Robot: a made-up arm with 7 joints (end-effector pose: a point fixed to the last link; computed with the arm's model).
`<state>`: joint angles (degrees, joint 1 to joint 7).
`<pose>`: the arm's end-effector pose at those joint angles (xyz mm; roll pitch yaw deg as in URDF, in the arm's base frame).
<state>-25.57 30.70 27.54 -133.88 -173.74 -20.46 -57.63</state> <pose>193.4 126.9 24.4 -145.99 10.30 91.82</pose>
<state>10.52 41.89 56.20 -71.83 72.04 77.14 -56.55</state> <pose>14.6 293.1 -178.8 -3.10 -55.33 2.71</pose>
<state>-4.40 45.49 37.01 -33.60 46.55 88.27 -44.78</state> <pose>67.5 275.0 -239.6 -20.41 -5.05 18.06</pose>
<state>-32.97 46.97 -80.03 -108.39 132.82 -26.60 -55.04</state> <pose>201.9 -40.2 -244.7 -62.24 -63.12 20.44</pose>
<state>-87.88 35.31 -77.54 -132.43 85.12 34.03 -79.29</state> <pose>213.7 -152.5 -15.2 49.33 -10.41 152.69</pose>
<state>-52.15 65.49 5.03 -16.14 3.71 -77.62 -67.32</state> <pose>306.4 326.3 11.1 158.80 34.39 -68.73</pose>
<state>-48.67 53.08 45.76 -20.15 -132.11 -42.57 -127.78</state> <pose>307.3 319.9 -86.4 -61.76 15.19 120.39</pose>
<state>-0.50 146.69 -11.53 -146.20 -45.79 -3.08 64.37</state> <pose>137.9 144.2 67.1 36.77 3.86 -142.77</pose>
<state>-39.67 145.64 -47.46 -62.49 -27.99 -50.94 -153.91</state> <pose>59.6 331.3 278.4 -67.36 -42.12 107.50</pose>
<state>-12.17 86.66 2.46 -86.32 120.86 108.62 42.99</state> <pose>171.2 271.5 20.9 -23.58 15.71 30.12</pose>
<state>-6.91 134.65 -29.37 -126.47 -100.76 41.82 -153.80</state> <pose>146.5 196.7 87.9 120.03 -81.80 -160.24</pose>
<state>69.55 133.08 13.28 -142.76 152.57 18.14 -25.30</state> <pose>62.0 137.1 -43.6 -39.40 2.99 -6.94</pose>
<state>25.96 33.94 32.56 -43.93 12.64 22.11 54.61</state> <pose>-97.5 274.3 -312.6 4.70 -48.77 87.87</pose>
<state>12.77 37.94 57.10 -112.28 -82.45 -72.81 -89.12</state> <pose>85.4 272.6 -85.0 -68.08 35.59 90.10</pose>
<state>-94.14 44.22 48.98 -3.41 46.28 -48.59 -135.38</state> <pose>404.5 174.4 125.8 122.46 -40.60 -44.01</pose>
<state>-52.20 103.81 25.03 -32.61 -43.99 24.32 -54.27</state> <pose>53.1 405.5 196.5 122.84 14.81 9.87</pose>
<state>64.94 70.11 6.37 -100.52 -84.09 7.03 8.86</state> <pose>-117.9 306.8 -164.5 20.79 33.32 -128.87</pose>
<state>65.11 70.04 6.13 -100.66 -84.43 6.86 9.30</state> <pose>-119.3 305.7 -165.2 20.78 32.75 -128.83</pose>
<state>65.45 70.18 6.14 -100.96 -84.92 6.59 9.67</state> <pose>-119.8 305.1 -164.6 20.55 32.29 -129.31</pose>
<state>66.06 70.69 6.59 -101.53 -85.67 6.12 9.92</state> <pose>-118.7 305.3 -161.6 19.92 32.02 -130.72</pose>
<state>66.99 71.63 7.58 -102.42 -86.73 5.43 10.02</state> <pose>-115.3 306.5 -156.1 18.83 31.95 -133.24</pose>
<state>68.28 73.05 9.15 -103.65 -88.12 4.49 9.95</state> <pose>-109.5 308.3 -147.7 17.18 32.02 -137.03</pose>
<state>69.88 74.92 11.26 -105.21 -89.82 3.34 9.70</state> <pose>-100.8 310.4 -137.0 15.01 32.12 -142.06</pose>
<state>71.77 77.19 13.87 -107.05 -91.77 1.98 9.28</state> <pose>-89.5 311.9 -124.7 12.35 32.10 -148.24</pose>
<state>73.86 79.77 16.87 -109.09 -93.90 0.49 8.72</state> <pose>-75.7 312.4 -111.5 9.37 31.84 -155.30</pose>
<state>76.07 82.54 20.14 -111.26 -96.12 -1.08 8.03</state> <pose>-60.1 311.2 -98.4 6.30 31.27 -162.91</pose>
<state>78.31 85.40 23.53 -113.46 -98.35 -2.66 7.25</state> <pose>-43.4 308.1 -86.3 3.35 30.39 -170.72</pose>
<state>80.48 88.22 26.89 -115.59 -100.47 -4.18 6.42</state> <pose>-26.5 303.3 -75.6 0.73 29.30 -178.31</pose>
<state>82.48 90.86 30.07 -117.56 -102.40 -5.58 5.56</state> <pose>-10.6 297.2 -66.8 -1.47 28.14 174.66</pose>
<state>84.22 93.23 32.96 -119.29 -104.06 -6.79 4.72</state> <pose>3.8 290.6 -59.8 -3.22 27.09 168.43</pose>
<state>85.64 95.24 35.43 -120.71 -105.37 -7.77 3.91</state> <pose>16.0 284.1 -54.4 -4.57 26.25 163.18</pose>
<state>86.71 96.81 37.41 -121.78 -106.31 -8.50 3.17</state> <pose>25.6 278.5 -50.5 -5.59 25.66 159.06</pose>
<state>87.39 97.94 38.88 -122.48 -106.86 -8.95 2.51</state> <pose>32.8 274.4 -47.6 -6.38 25.40 156.05</pose>
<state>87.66 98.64 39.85 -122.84 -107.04 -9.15 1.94</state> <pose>37.8 271.8 -45.5 -6.99 25.47 154.08</pose>
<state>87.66 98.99 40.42 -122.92 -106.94 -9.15 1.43</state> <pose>40.9 270.7 -43.9 -7.49 25.74 152.95</pose>
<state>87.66 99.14 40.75 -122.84 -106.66 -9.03 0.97</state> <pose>42.5 270.5 -42.9 -7.83 26.01 152.42</pose>
